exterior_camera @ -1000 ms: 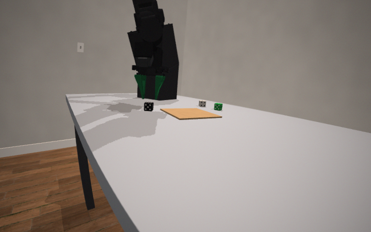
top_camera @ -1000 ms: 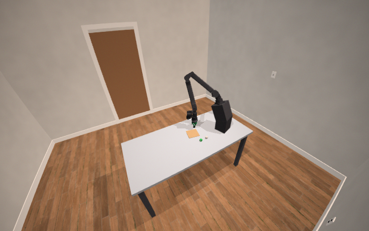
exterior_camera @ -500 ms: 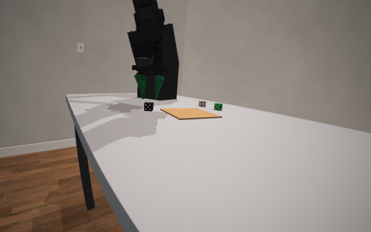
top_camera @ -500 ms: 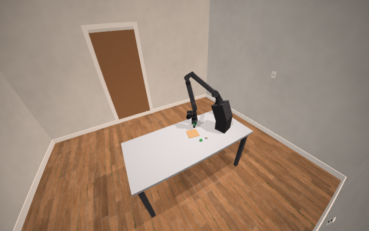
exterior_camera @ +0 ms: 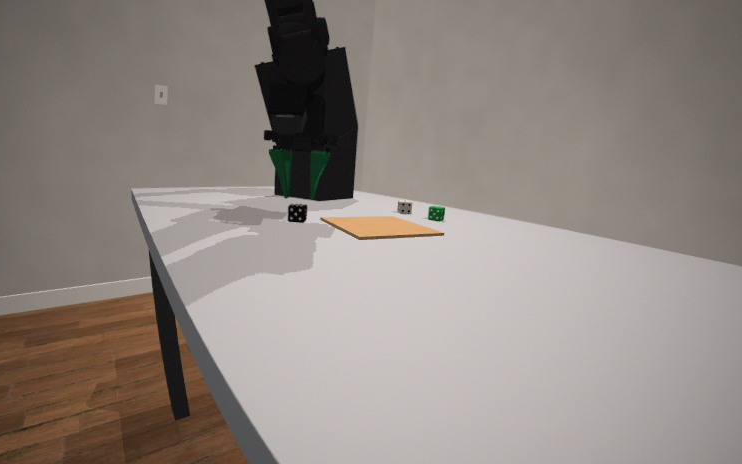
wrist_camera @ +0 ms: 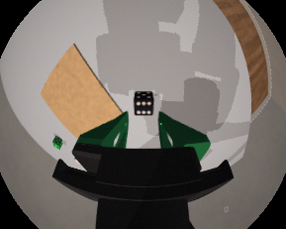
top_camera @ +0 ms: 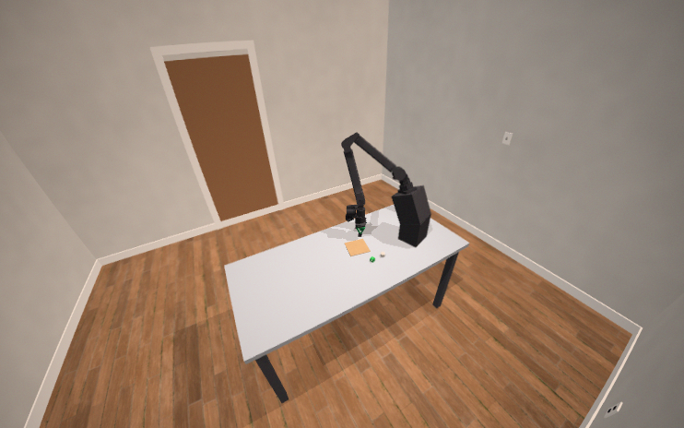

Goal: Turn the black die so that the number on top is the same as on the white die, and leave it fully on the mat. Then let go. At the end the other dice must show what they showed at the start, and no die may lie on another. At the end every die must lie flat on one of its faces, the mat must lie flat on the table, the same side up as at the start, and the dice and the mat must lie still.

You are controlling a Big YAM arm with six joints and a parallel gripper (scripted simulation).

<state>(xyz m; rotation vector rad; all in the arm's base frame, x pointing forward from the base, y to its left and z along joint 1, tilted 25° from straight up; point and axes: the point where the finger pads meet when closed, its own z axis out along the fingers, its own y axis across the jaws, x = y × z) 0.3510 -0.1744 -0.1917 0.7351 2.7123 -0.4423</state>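
The black die is 3 cm below my hand. Also, from my hand: tan mat 10 cm to the left, 7 cm ahead, 4 cm below; then green die 26 cm to the left, 4 cm ahead, 3 cm below; then white die 25 cm to the left, 5 cm behind, 3 cm below.
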